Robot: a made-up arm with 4 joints.
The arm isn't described. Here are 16 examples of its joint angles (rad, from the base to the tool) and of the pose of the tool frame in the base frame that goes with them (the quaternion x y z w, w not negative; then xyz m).
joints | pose
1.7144 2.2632 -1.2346 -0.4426 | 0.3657 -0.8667 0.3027 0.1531 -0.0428 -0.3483 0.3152
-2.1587 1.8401 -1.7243 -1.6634 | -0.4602 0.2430 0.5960 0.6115 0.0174 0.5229 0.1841
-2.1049 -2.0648 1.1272 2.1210 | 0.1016 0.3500 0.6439 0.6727 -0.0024 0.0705 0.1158
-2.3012 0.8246 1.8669 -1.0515 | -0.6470 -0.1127 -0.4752 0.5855 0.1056 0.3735 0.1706
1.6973 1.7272 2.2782 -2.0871 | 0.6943 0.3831 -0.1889 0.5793 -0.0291 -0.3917 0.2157
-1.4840 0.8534 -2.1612 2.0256 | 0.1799 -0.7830 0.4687 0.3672 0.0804 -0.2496 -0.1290
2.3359 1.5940 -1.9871 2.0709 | -0.4028 0.6941 0.4359 0.4073 0.1871 0.2610 0.3899
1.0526 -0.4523 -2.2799 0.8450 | 0.9377 0.1291 -0.2800 0.1599 -0.2161 0.0256 0.2670
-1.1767 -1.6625 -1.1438 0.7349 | -0.2330 -0.5172 -0.6361 0.5230 -0.3483 0.0156 -0.0373
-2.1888 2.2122 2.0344 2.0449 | 0.2591 0.6615 -0.2919 0.6404 0.0092 0.0183 0.1853
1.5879 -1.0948 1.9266 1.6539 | 0.4738 -0.5540 0.2404 0.6409 -0.1838 -0.0993 0.2309
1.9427 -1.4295 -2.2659 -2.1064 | -0.2301 -0.6539 -0.6173 0.3721 -0.3582 0.4328 0.2829
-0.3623 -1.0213 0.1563 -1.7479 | 0.1821 0.3347 0.1393 0.9140 0.0926 -0.3899 0.3141
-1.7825 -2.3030 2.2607 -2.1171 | -0.0089 -0.5896 0.4254 0.6866 -0.4348 -0.1359 0.1250
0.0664 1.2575 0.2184 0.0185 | 0.0606 0.5747 -0.0840 0.8118 0.1624 -0.3617 0.1194
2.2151 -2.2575 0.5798 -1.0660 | -0.7212 0.0144 0.6083 0.3312 -0.3895 0.3384 0.3279
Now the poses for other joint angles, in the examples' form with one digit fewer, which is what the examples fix.
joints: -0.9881 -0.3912 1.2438 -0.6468
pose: 0.828 -0.046 0.304 0.470 0.123 -0.295 -0.093
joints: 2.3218 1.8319 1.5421 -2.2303
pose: 0.564 0.383 -0.534 0.500 -0.203 -0.245 0.406
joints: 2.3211 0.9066 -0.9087 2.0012
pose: -0.724 0.213 0.603 0.259 -0.085 0.348 0.417
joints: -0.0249 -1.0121 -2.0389 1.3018
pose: -0.840 -0.481 0.117 0.221 -0.342 -0.183 0.156
